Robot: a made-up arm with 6 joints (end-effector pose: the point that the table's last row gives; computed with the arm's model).
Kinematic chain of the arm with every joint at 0, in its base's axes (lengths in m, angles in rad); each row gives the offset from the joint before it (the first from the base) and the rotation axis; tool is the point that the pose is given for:
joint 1: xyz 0 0 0.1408 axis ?
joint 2: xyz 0 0.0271 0 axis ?
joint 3: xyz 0 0 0.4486 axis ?
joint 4: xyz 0 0 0.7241 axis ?
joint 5: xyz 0 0 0 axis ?
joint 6: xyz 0 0 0.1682 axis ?
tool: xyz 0 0 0
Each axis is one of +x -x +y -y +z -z.
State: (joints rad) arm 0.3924 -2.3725 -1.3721 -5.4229 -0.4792 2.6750
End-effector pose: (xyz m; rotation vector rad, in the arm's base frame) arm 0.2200 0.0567 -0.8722 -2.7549 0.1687 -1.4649
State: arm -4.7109 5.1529 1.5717 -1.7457 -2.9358 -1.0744
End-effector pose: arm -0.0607 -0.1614 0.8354 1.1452 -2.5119 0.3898
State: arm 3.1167 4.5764 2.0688 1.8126 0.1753 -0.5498
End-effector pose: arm 0.1345 -0.0589 0.9145 0.4135 -0.0663 -1.8495
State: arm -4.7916 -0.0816 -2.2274 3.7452 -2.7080 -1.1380
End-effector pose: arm -0.1064 -0.4915 0.2464 -0.3674 0.6842 2.8965
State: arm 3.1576 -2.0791 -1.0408 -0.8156 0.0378 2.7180
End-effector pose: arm 0.4159 -0.0158 -0.9694 -1.8130 2.4983 -0.0074
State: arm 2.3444 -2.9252 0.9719 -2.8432 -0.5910 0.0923
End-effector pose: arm 0.6115 -0.7043 -0.5366 0.8703 1.1006 -0.4924
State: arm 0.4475 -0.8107 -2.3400 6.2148 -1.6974 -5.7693
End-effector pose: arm -0.1539 -0.0312 -0.2514 -0.0020 1.4903 0.8405
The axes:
joint 1: +z
joint 2: +y
joint 3: +y
joint 4: +z
joint 5: +y
joint 6: +z

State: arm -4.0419 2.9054 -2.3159 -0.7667 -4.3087 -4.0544
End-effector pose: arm -0.2872 0.4913 0.1897 0.7044 2.6892 1.1640
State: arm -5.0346 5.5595 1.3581 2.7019 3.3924 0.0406
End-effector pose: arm 0.0120 0.0655 0.9065 2.5356 1.0754 -0.2607
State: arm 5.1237 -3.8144 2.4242 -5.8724 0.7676 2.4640
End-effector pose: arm -0.1453 0.5177 0.0471 -0.5570 0.5521 1.4406
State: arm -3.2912 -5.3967 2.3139 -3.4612 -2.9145 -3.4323
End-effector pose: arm -0.2779 0.0265 -0.1328 0.2455 0.0861 3.0080
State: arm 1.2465 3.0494 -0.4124 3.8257 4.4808 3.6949
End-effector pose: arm -0.0404 0.2896 -0.9673 0.2954 -1.7479 0.5932
